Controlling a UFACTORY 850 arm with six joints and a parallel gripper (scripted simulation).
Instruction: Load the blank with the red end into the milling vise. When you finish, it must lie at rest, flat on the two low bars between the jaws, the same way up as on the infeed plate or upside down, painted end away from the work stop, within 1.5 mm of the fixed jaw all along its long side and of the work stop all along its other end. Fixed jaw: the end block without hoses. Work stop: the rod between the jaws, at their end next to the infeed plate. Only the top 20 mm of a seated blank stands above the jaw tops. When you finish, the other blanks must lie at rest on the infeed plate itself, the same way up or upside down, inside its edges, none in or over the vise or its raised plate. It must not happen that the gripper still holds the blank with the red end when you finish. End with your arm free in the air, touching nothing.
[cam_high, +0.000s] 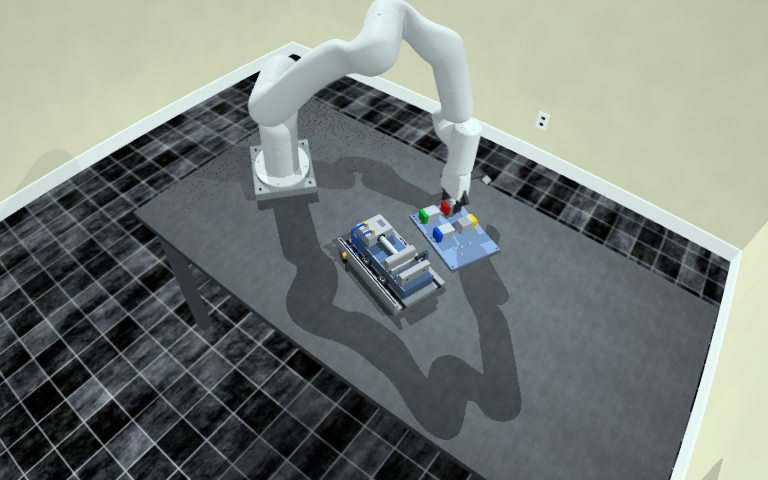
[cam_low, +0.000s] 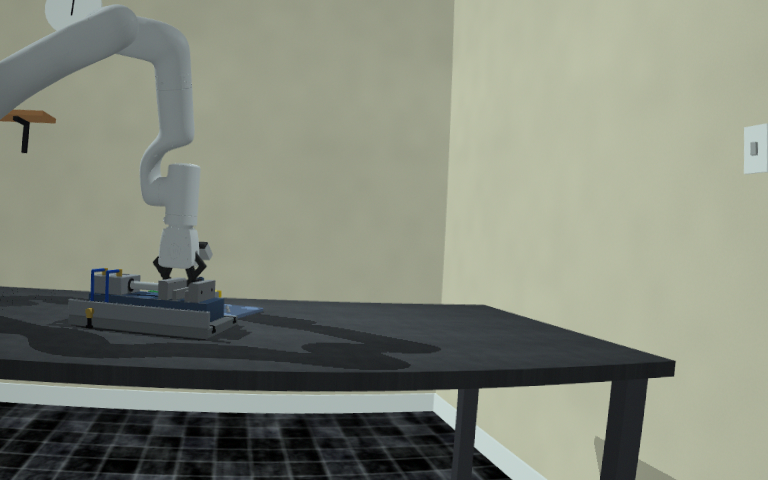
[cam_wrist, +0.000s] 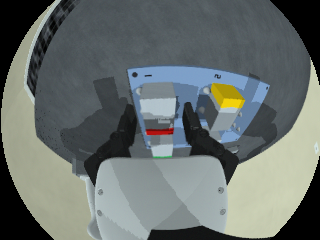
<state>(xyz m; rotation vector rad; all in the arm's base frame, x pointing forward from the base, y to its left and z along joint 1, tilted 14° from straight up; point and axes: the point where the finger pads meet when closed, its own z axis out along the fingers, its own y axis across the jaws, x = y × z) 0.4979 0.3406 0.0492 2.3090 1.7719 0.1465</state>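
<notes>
Right now the red-ended blank is 20 mm below my hand. Round my hand: light blue infeed plate 80 mm ahead, 70 mm to the right, 40 mm below; yellow-ended blank 90 mm ahead, 20 mm to the right, 20 mm below; green-ended blank 20 mm behind, 90 mm to the right, 20 mm below.
</notes>
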